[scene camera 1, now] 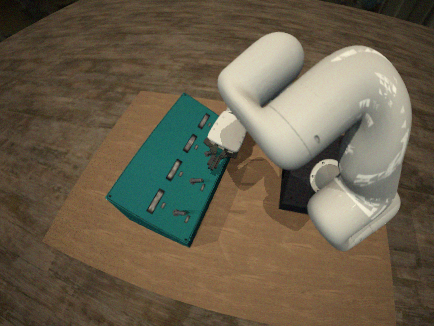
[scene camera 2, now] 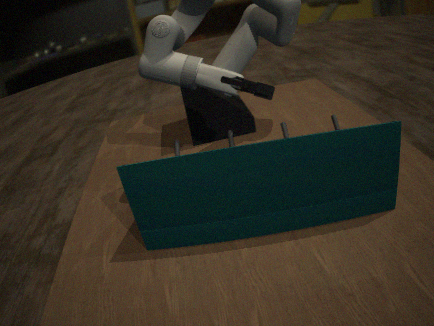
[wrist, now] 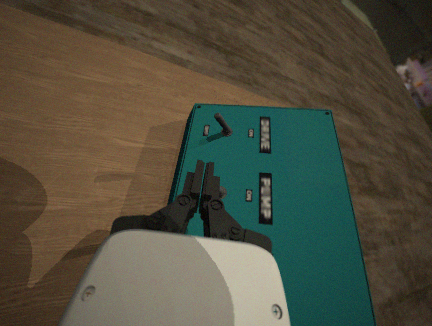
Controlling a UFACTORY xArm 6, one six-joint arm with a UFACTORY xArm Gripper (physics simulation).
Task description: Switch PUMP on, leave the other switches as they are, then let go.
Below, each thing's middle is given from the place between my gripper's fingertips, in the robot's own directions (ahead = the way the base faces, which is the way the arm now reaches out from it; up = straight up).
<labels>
Now: the teal switch panel [scene camera 1: 157, 182] 12 cm ahead of my hand, 11 cm below it and 7 cm to the right of it.
</labels>
